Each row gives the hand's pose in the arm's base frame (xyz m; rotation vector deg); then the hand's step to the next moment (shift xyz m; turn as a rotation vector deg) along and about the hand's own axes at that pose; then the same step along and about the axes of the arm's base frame.
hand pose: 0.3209 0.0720 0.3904 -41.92 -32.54 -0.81
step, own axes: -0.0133 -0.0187 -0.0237 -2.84 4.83 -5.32
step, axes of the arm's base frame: -0.0036 -0.0315 -0.0091 1.16 -0.27 -7.63
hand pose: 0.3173 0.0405 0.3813 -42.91 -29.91 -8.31
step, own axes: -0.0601 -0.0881 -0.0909 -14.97 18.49 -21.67
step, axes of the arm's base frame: -0.0426 -0.1296 -0.0319 1.43 -2.14 -32.08
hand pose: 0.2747 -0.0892 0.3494 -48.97 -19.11 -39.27
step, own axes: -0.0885 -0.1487 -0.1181 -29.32 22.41 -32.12
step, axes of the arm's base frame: -0.1652 -0.1242 -0.0344 -6.52 -2.51 -48.42
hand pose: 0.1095 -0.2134 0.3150 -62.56 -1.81 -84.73
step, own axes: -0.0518 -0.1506 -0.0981 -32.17 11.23 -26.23
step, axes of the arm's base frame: -0.1858 0.0214 -0.0028 -12.39 6.09 -40.72
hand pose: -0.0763 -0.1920 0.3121 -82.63 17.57 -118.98
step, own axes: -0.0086 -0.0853 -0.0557 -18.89 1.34 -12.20
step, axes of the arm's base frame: -0.0770 0.0657 0.0141 -6.11 8.23 -20.06
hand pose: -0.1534 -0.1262 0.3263 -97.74 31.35 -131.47
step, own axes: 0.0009 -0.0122 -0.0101 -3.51 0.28 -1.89
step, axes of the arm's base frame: -0.0095 0.0123 0.0034 -0.78 1.44 -3.65
